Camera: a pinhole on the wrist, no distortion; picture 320 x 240 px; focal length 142.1 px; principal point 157.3 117.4 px. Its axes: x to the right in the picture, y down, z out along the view. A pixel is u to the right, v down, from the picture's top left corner.
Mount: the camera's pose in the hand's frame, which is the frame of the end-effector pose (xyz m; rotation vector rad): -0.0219 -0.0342 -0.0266 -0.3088 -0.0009 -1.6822
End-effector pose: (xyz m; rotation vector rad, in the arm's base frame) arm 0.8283 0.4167 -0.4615 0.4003 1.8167 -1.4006
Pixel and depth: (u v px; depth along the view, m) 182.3 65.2 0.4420
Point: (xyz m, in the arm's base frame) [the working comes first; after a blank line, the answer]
In the camera's frame: 0.0778 -0.1624 0.4420

1.0600 0.0281 -0.4170
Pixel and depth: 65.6 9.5 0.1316
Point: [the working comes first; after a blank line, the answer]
In the camera's frame: -0.0849 -0.0999 0.1316

0.9784 0.3713 -0.4643
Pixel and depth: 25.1 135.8 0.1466
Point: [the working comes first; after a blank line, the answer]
In the camera's frame: -0.1364 0.0190 0.1466

0.9166 0.3732 -0.5792
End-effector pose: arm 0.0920 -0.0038 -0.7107 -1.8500 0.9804 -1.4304
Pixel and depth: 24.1 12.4 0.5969
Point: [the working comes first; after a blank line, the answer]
In the camera's frame: -0.5595 -0.4411 0.5969

0.4185 -0.1388 -1.5322
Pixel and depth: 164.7 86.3 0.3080
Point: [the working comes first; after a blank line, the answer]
In the camera's frame: 0.0160 -0.0674 0.3080

0.3618 0.0158 -0.8061
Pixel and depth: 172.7 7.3 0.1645
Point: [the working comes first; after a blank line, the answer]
In the camera's frame: 0.0178 -0.1275 0.1645

0.2293 0.0972 -0.8062
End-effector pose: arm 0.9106 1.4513 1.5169 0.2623 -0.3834 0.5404
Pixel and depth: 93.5 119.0 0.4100
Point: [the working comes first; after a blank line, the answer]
In the camera's frame: -0.1841 0.0046 0.4100

0.7647 1.5570 1.8789
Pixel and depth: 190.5 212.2 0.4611
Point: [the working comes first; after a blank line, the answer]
In the camera's frame: 0.1077 0.3076 0.4611

1.1396 1.3996 1.9985
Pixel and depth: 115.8 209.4 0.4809
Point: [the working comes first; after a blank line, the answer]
In the camera's frame: -0.1404 0.3113 0.4809

1.0415 1.6277 2.0183
